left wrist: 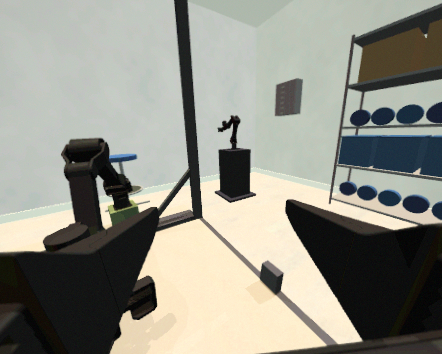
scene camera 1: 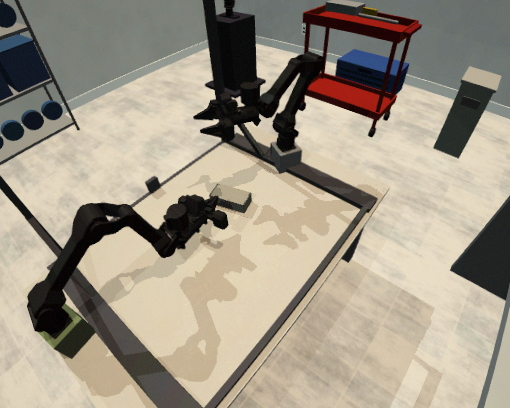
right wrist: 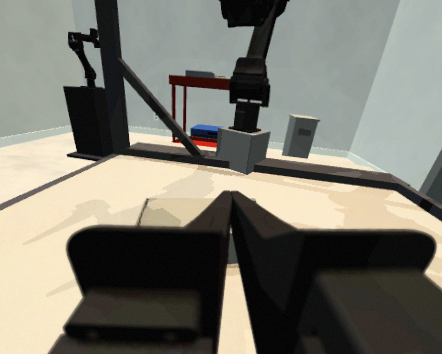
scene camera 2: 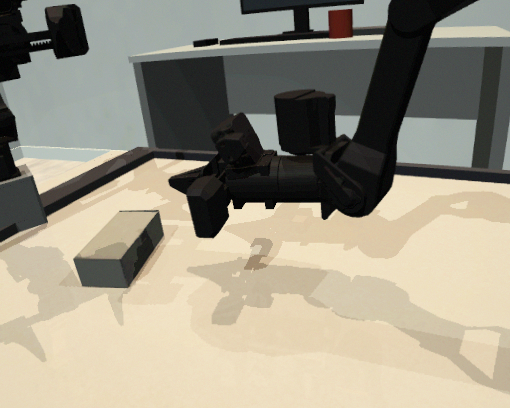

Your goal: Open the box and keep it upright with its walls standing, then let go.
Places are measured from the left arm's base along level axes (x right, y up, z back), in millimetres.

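Pixels of known places: left gripper, between the fingertips: (left wrist: 223,209) (scene camera 1: 196,124) (scene camera 2: 12,33); right gripper, between the fingertips: (scene camera 1: 217,196) (right wrist: 229,197) (scene camera 2: 169,181); left arm's base, origin of its link: (scene camera 1: 286,146) (right wrist: 245,129) (scene camera 2: 2,176); right arm's base, origin of its link: (left wrist: 122,205) (scene camera 1: 57,323).
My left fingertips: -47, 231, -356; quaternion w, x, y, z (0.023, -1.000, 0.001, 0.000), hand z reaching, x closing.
Ahead of a thing's pixels: the offset from my left fingertips to its top centre, as dx, dy, dz. "*": to the spot under its first point. Level surfaces: height alone.
A grey-green box {-74, -281, +62} (scene camera 1: 231,195) (scene camera 2: 115,237) (right wrist: 162,209) stands upright on the table {dy -328} (scene camera 1: 280,270) (scene camera 2: 280,375), its lid lying flat and closed. My right gripper (scene camera 1: 216,199) (scene camera 2: 171,181) (right wrist: 229,197) is shut and empty. It is raised above the table beside the box, to the box's right in scene camera 2 and apart from it; its fingers hide much of the box in the right wrist view. My left gripper (scene camera 1: 198,124) (left wrist: 223,209) is open and empty, high up near the dark upright post, well away from the box. The box does not show in the left wrist view.
Dark rails {* -173, -308, +449} (scene camera 1: 330,186) (scene camera 2: 100,173) edge the table. The left arm stands on a grey base block (scene camera 1: 286,159), the right arm on a green one {-397, -233, -552} (scene camera 1: 71,335). A small dark block {+125, -270, -211} (scene camera 1: 153,184) (left wrist: 271,277) sits at the table edge. A red cart (scene camera 1: 352,27) stands behind.
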